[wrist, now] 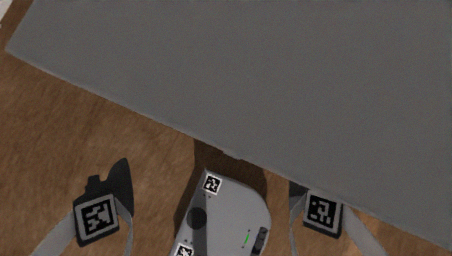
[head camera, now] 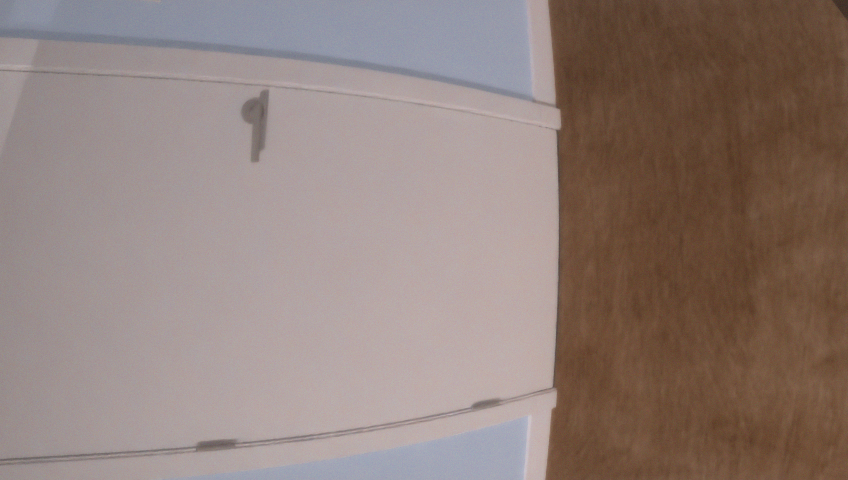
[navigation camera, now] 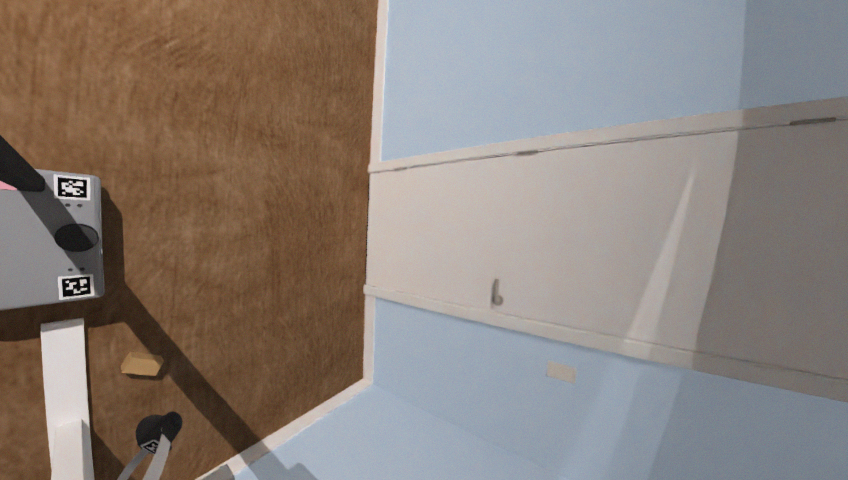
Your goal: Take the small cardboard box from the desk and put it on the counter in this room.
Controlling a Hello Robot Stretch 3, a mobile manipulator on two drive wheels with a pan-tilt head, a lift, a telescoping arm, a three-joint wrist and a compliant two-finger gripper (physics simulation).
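A small tan box (navigation camera: 141, 364), like the cardboard box, lies on the brown floor in the navigation view, between the robot's base and one dark fingertip of my gripper. In the wrist view my gripper (wrist: 212, 176) is open, its two fingers wide apart, with no object held between them. A large grey panel (wrist: 240, 65) fills the upper part of the wrist view and hides part of the right fingertip. Whether it belongs to the desk or the counter I cannot tell. The tan box does not show in the head or wrist view.
The robot's base (navigation camera: 35, 237) (wrist: 232, 215) stands on the floor. A white bar (navigation camera: 64, 368) runs down beside the base. A closed pale door (head camera: 297, 249) (navigation camera: 535, 220) with a handle stands in a blue wall (head camera: 357, 29) (navigation camera: 535, 59). The walls meet in a corner beyond the tan box.
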